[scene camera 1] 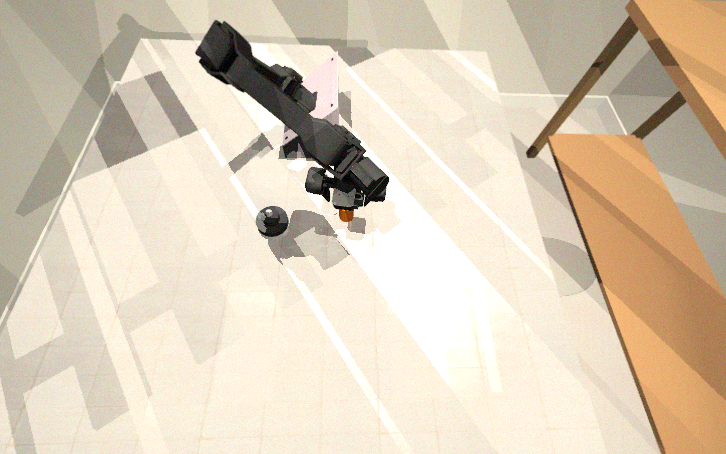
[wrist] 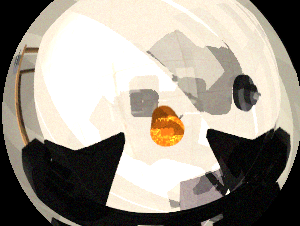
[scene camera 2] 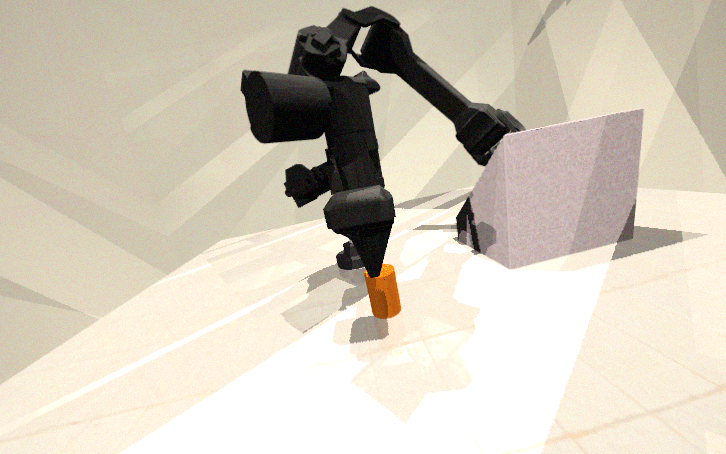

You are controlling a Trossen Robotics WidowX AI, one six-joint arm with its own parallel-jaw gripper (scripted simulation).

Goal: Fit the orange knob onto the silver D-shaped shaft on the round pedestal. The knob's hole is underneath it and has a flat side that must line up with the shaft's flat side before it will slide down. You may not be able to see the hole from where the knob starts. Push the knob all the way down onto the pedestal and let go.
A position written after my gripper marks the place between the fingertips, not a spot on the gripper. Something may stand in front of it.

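Note:
There is a black round pedestal [scene camera 1: 272,221] here, which the wrist view shows me too, with the pedestal [wrist: 245,94] sharing that view with an orange knob [wrist: 167,130]. Scene camera 2 gives me the knob [scene camera 2: 383,293] as well. My gripper [scene camera 1: 346,202] is open and holds nothing; I find the gripper [wrist: 168,135] in the wrist view, and in scene camera 2 there is my gripper [scene camera 2: 374,261] again.

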